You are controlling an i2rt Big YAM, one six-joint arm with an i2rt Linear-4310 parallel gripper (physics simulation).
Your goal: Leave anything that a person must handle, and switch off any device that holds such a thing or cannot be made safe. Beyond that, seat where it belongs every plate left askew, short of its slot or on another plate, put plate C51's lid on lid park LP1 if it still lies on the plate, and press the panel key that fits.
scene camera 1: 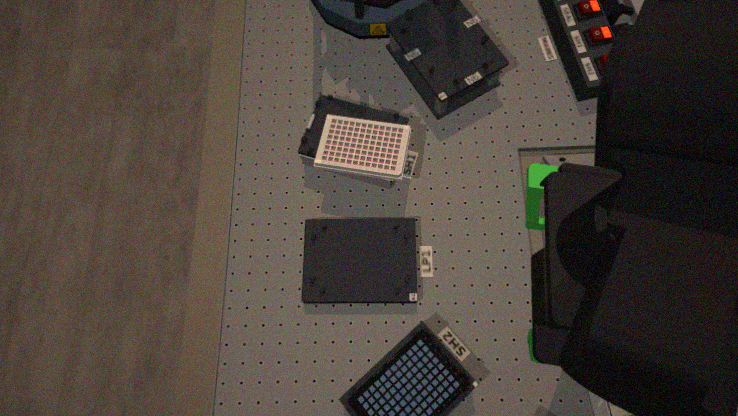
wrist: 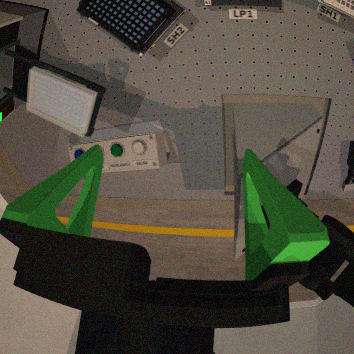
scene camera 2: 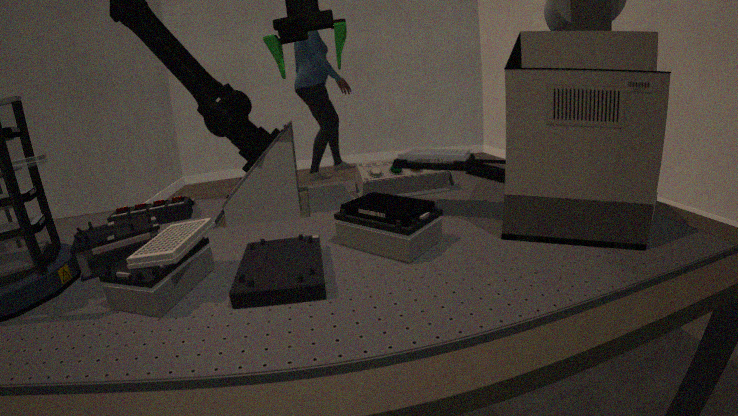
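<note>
My gripper is open and empty, high above the bench; in the wrist view it spans part of the key panel. Blue, green and white keys show; the left finger hides the area between blue and green. A white plate with red wells sits tilted and shifted on nest SH1. Lid park LP1 bears no lid. A black plate with blue wells lies on SH2. No C51 label is legible.
A pale plate rests on a dark holder beside the tall grey device. A dark block with NG labels, a blue-based carousel and a red-switch strip stand near SH1. A person is behind.
</note>
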